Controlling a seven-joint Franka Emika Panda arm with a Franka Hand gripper.
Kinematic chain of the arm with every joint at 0, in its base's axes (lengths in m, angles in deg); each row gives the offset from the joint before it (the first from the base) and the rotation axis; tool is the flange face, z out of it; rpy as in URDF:
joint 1: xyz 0 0 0.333 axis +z
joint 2: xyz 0 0 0 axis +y
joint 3: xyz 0 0 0.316 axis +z
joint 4: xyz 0.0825 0 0 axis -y
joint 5: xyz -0.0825 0 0.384 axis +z
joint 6: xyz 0 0 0 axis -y
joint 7: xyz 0.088 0 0 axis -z
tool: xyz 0 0 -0.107 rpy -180 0 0
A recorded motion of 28 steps. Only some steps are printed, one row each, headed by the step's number.
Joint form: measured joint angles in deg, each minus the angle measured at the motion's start. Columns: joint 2, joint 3, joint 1, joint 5, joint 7, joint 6, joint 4.
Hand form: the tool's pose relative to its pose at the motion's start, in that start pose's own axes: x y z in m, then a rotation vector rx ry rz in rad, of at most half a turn. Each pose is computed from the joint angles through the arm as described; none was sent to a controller.
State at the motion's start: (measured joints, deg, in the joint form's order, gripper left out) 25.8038 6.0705 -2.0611 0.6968 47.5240 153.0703 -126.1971
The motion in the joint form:
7: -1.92 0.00 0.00 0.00 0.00 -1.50 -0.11
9: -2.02 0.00 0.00 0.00 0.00 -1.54 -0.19
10: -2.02 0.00 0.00 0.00 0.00 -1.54 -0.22
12: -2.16 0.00 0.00 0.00 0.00 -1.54 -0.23
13: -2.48 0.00 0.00 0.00 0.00 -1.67 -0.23
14: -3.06 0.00 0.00 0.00 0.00 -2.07 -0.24
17: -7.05 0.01 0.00 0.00 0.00 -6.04 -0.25
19: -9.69 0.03 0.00 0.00 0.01 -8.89 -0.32
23: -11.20 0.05 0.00 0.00 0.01 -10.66 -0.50
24: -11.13 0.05 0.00 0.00 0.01 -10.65 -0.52
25: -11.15 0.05 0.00 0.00 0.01 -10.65 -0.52
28: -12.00 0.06 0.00 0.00 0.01 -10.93 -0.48
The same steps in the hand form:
7: 0.0008 -0.0016 -0.0155 0.0019 0.0056 -0.0017
9: 0.0005 -0.0014 -0.0159 0.0016 0.0055 -0.0018
10: 0.0004 -0.0012 -0.0157 0.0012 0.0052 -0.0018
12: 0.0006 -0.0015 -0.0170 0.0027 0.0068 -0.0019
13: 0.0009 -0.0020 -0.0198 0.0048 0.0094 -0.0022
14: 0.0012 -0.0025 -0.0247 0.0064 0.0120 -0.0027
17: 0.0011 -0.0044 -0.0569 0.0022 0.0164 -0.0061
19: -0.0005 -0.0043 -0.0775 -0.0044 0.0159 -0.0081
23: -0.0025 -0.0031 -0.0880 -0.0117 0.0124 -0.0094
24: -0.0026 -0.0029 -0.0872 -0.0127 0.0114 -0.0093
25: -0.0026 -0.0030 -0.0874 -0.0125 0.0117 -0.0093
28: -0.0023 -0.0039 -0.0954 -0.0055 0.0197 -0.0101

